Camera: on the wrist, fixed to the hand. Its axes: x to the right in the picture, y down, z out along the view.
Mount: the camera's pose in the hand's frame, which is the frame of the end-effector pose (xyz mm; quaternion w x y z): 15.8 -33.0 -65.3 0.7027 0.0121 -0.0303 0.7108
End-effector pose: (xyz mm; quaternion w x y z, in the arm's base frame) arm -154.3 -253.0 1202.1 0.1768 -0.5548 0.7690 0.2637
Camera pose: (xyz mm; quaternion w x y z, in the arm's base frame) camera -126.8 -312.4 1238.4 0.0332 -0.1669 -0.9325 -0.3185
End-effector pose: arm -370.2 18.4 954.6 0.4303 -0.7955 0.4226 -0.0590
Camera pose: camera -369.5 -25.5 1015.2 0.3667 -0.2552 0.8486 0.2834
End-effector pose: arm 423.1 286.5 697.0 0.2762 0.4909 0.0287 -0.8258
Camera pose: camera 453.2 328.5 642.8 0.7759 0.3437 -0.3471 -0.3992
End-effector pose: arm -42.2 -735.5 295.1 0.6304 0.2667 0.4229 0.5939
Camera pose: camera -81.4 -736.0 231.4 0.0304 0.5136 0.0957 0.8521
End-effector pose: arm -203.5 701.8 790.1 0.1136 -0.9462 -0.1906 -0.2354
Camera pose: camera -230.5 716.5 858.3 0.2528 -0.8061 0.5323 -0.0537
